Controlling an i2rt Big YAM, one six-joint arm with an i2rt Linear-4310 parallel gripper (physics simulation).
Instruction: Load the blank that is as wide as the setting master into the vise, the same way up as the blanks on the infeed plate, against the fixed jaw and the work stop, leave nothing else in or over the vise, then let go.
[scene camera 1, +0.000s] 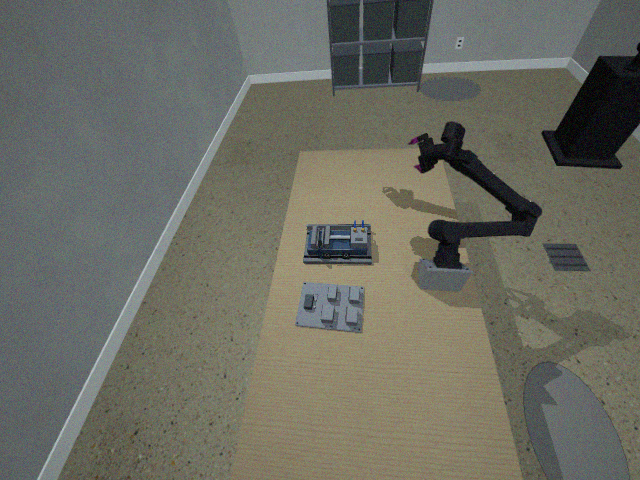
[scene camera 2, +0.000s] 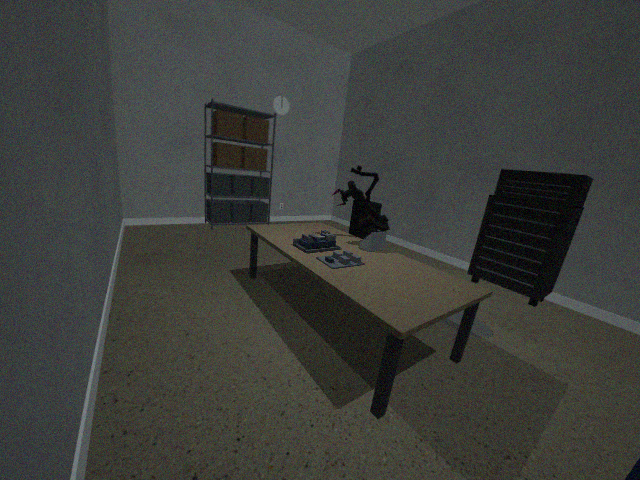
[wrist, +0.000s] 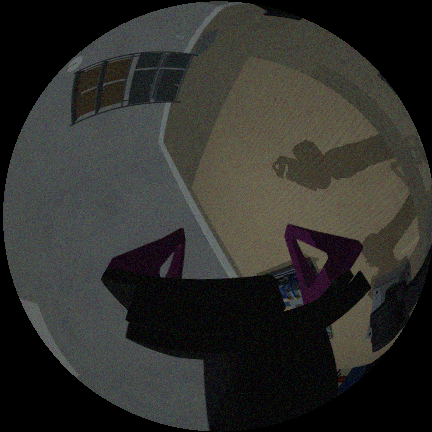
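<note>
The blue and grey vise (scene camera 1: 338, 252) (scene camera 2: 315, 242) (wrist: 289, 287) sits on the table, with grey jaw parts at its left and a grey block with blue pins at its right in scene camera 1. Whether a blank is in it is too small to tell. The grey infeed plate (scene camera 1: 310, 320) lies beside it, nearer that camera. Several light grey blanks (scene camera 1: 332, 292) (scene camera 1: 354, 294) (scene camera 1: 327, 313) (scene camera 1: 351, 315) and a darker block (scene camera 1: 308, 301) stand on the plate; their widths are hard to compare. My gripper (scene camera 1: 415, 153) (scene camera 2: 337, 198) (wrist: 237, 232) is open and empty, high above the table's far end, away from vise and plate.
The arm's grey base (scene camera 1: 443, 279) (scene camera 2: 373, 241) stands at the table's right side, beyond the vise and plate. A shelf rack (scene camera 1: 376, 86) (scene camera 2: 240, 107) stands on the floor past the far table end. A black cabinet (scene camera 1: 599, 108) stands on the floor to the right.
</note>
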